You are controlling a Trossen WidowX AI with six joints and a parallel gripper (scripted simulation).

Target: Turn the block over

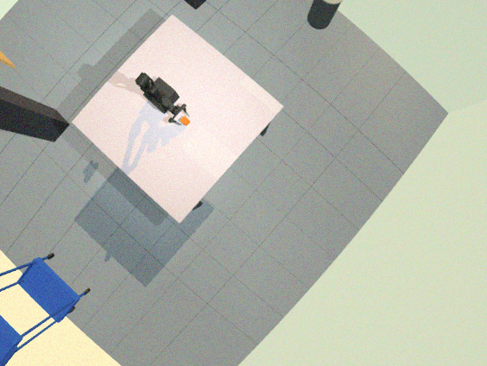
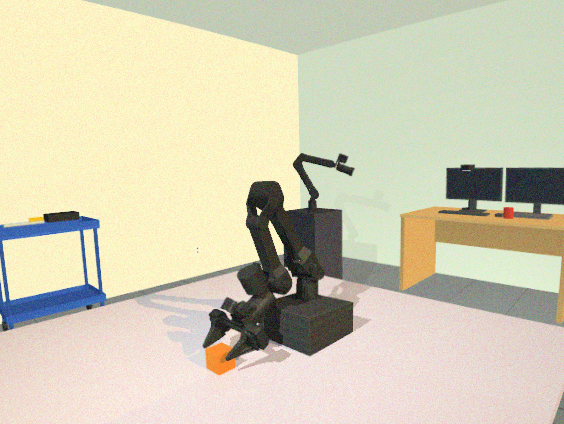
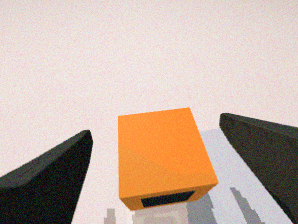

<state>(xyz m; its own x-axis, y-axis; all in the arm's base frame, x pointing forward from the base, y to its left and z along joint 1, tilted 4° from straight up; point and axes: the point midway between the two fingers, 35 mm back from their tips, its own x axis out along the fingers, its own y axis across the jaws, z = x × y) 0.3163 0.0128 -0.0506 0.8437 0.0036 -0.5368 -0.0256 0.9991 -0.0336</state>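
The orange block lies 3 cm behind my gripper tip and 2 cm below it.
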